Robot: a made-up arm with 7 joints. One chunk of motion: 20 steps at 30 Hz.
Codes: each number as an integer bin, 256 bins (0 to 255) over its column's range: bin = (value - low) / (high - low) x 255, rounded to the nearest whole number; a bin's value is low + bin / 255 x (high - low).
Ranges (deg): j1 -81.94..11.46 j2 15.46..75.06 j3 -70.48..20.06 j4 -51..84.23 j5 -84.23..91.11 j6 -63.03..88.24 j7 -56.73..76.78
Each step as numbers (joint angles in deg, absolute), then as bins.
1 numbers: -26.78 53.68 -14.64 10.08 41.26 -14.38 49.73
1 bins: 151 164 157 115 183 82 203
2 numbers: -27.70 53.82 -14.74 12.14 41.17 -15.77 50.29
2 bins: 148 164 157 119 182 80 204
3 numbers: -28.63 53.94 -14.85 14.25 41.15 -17.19 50.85
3 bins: 146 165 157 123 182 77 205
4 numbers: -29.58 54.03 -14.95 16.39 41.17 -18.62 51.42
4 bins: 143 165 156 127 182 75 207
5 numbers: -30.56 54.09 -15.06 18.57 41.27 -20.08 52.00
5 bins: 140 165 156 131 183 72 208
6 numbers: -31.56 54.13 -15.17 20.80 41.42 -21.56 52.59
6 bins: 138 165 156 135 183 70 209
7 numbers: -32.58 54.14 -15.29 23.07 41.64 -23.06 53.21
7 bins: 135 165 155 140 183 67 210
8 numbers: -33.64 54.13 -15.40 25.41 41.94 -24.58 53.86
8 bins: 132 165 155 144 183 65 211
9 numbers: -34.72 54.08 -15.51 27.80 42.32 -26.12 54.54
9 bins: 129 165 155 149 184 62 213
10 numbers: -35.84 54.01 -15.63 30.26 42.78 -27.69 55.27
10 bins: 126 165 154 153 185 60 214
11 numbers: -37.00 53.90 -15.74 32.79 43.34 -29.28 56.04
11 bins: 123 164 154 158 186 57 215
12 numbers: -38.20 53.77 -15.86 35.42 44.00 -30.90 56.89
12 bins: 119 164 154 163 186 54 217
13 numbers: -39.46 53.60 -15.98 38.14 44.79 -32.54 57.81
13 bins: 116 163 153 168 188 51 219
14 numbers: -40.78 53.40 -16.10 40.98 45.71 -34.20 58.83
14 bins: 112 162 153 173 189 49 221
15 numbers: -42.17 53.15 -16.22 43.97 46.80 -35.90 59.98
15 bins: 109 161 153 179 191 46 223
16 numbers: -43.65 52.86 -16.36 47.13 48.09 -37.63 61.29
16 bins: 105 160 152 185 192 43 225
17 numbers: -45.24 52.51 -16.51 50.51 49.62 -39.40 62.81
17 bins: 100 159 152 191 195 40 228
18 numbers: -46.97 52.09 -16.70 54.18 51.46 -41.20 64.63
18 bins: 95 157 151 198 197 37 232
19 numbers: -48.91 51.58 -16.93 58.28 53.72 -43.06 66.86
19 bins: 90 155 151 206 201 34 236
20 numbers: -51.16 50.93 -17.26 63.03 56.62 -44.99 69.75
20 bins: 84 152 150 215 205 30 242
